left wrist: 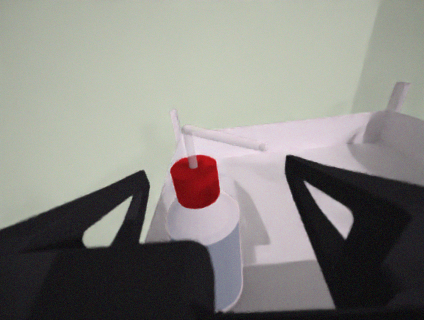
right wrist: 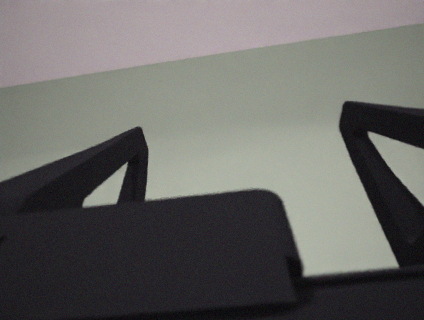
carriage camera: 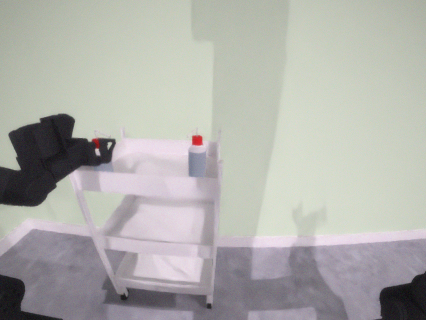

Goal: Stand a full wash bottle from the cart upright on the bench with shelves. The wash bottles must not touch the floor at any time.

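Places are measured from the left arm's base along level axes (x back, y right, z up), in centimetres.
Where they show: left gripper, between the fingertips: (left wrist: pixel 214 170) (carriage camera: pixel 101 140); right gripper, between the fingertips: (right wrist: pixel 241 126).
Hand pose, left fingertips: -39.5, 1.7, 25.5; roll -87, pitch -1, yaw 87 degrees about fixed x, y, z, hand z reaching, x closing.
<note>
After its pixels a point has its place, as x, y, z.
A wash bottle (carriage camera: pixel 105 167) {-37.7, 2.4, 17.4} (left wrist: pixel 227 270) {-37.2, 1.7, 17.6} with a red cap and blue-grey liquid stands upright at the left of the cart's top tray, partly hidden by my left gripper in the carriage view. A second wash bottle (carriage camera: pixel 197 162) {-41.9, 31.1, 18.2} with a red cap and blue-grey liquid up to its shoulder stands upright at the right of that tray. The white cart (carriage camera: pixel 150 185) {-32.7, 18.5, 14.8} (left wrist: pixel 320 131) {-65.3, 25.0, 15.2} has three tiers. My left gripper (carriage camera: pixel 111 145) (left wrist: pixel 214 170) {-39.5, 1.7, 25.5} is open at the left bottle, whose cap shows between the fingertips, nearer the left one. My right gripper (right wrist: pixel 241 126) {-4.0, 69.4, 43.1} is open and empty. The bench does not show.
Low walls edge the cart's top tray, and thin posts rise at its back corners. A green wall (carriage camera: pixel 350 125) {-70.2, 104.6, 28.3} (left wrist: pixel 100 65) {-72.1, -18.5, 32.3} (right wrist: pixel 240 160) {-70.6, 74.3, 100.3} stands behind the cart. The cart's casters stand on the grey floor (carriage camera: pixel 240 280) {-46.6, 54.0, -54.9}. Dark robot parts show at both lower corners of the carriage view.
</note>
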